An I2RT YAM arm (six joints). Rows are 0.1 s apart.
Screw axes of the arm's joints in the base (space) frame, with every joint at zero. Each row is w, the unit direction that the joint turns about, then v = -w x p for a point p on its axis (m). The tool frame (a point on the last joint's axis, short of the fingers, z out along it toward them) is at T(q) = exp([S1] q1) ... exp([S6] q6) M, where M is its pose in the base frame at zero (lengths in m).
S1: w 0 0 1 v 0 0 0
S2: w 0 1 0 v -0.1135 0 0.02
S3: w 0 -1 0 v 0.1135 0 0.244
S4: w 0 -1 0 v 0.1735 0 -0.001
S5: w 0 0 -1 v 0 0.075 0
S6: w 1 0 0 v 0 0.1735 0
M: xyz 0.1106 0 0.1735 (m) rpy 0 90 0 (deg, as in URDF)
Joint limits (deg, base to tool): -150..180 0..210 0..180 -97..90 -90..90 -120..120
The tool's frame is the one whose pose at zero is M.
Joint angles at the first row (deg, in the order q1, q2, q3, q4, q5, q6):
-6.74 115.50 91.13 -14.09 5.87 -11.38
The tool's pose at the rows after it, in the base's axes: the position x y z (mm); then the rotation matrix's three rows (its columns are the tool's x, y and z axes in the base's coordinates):
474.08 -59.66 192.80; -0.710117 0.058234 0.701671; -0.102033 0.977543 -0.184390; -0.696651 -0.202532 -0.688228
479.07 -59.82 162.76; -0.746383 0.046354 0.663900; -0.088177 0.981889 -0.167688; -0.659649 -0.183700 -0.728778
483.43 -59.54 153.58; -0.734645 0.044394 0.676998; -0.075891 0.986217 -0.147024; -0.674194 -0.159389 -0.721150
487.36 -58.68 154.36; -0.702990 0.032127 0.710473; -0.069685 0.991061 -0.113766; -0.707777 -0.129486 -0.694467
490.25 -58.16 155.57; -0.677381 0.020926 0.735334; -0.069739 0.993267 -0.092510; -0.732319 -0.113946 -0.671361
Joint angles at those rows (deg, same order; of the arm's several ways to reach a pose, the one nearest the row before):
-6.74 121.19 91.11 -13.69 5.78 -10.70
-6.74 124.99 91.07 -13.10 5.08 -10.13
-6.74 126.47 91.07 -10.87 3.81 -9.32
-6.74 126.80 91.07 -8.27 1.69 -8.73
-6.74 127.00 91.07 -6.24 0.32 -8.56

